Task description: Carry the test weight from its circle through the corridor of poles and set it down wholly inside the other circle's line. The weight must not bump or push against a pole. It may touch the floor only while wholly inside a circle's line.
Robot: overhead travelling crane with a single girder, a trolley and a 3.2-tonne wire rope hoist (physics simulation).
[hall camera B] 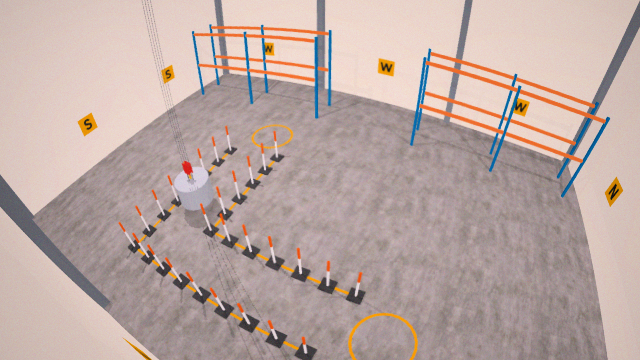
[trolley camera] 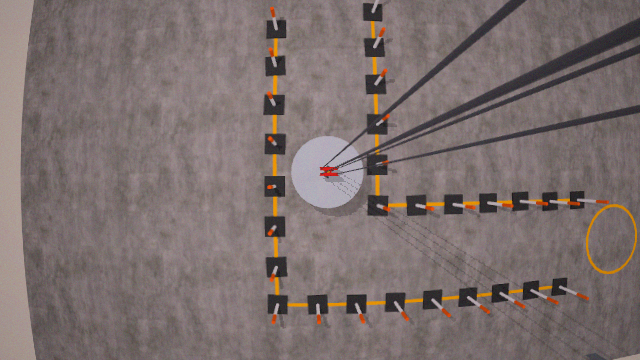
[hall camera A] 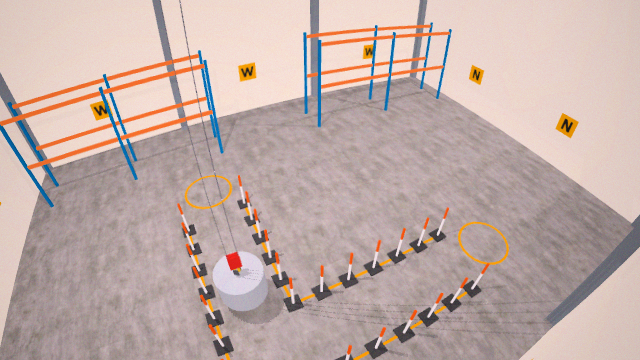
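Observation:
The test weight [hall camera A: 241, 287] [hall camera B: 195, 194] [trolley camera: 307, 182] is a pale grey cylinder hanging upright above the floor, its shadow below it. It is between the two pole rows of the corridor's first leg, a little before the bend. The gripper, a hook under a red block [hall camera A: 235, 265] [hall camera B: 188, 172] [trolley camera: 328, 171], is shut on the weight at its top centre. In the trolley camera view, narrow gaps show between the weight and the pole bases on both sides. One yellow circle [hall camera A: 185, 193] [hall camera B: 272, 148] lies behind the weight; the other circle [hall camera A: 458, 241] [hall camera B: 383, 314] [trolley camera: 587, 239] lies beyond the second leg.
The inner corner pole [hall camera A: 293, 303] [hall camera B: 210, 231] [trolley camera: 378, 205] stands diagonally beside the weight. The outer corner pole [hall camera B: 133, 246] [trolley camera: 277, 304] marks the bend, where the corridor turns right in the trolley camera view. Blue and orange racks [hall camera A: 319, 85] [hall camera B: 316, 80] stand along the W wall.

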